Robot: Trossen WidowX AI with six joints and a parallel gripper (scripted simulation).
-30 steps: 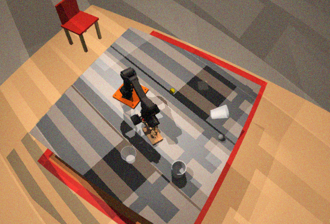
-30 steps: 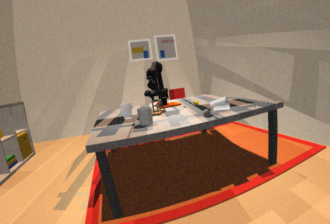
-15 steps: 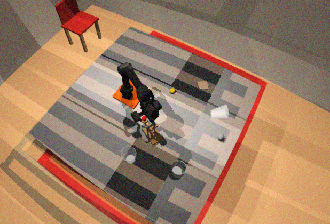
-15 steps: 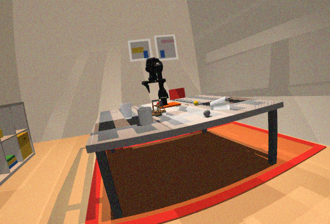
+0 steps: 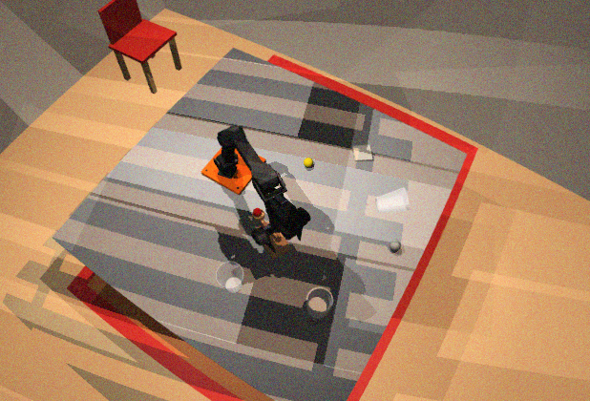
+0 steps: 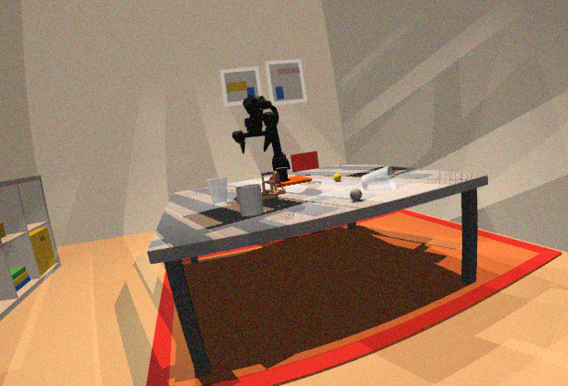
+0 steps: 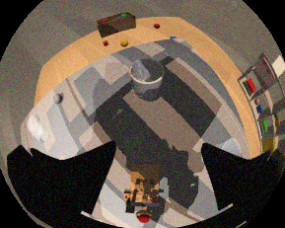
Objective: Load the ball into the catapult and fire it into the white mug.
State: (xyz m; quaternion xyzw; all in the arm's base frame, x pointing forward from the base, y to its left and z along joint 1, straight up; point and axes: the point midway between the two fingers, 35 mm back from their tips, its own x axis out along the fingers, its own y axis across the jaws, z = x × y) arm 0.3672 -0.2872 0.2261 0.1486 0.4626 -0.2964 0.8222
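Right now my gripper tip is 180 mm past the red ball, 150 mm to the right of it and 150 mm above it. The rest, counted from my gripper tip: grey ball 350 mm ahead, 220 mm to the left, 190 mm below; wooden catapult 160 mm below, 120 mm to the left, 120 mm behind; white mug 180 mm below, 160 mm ahead, 100 mm to the right.
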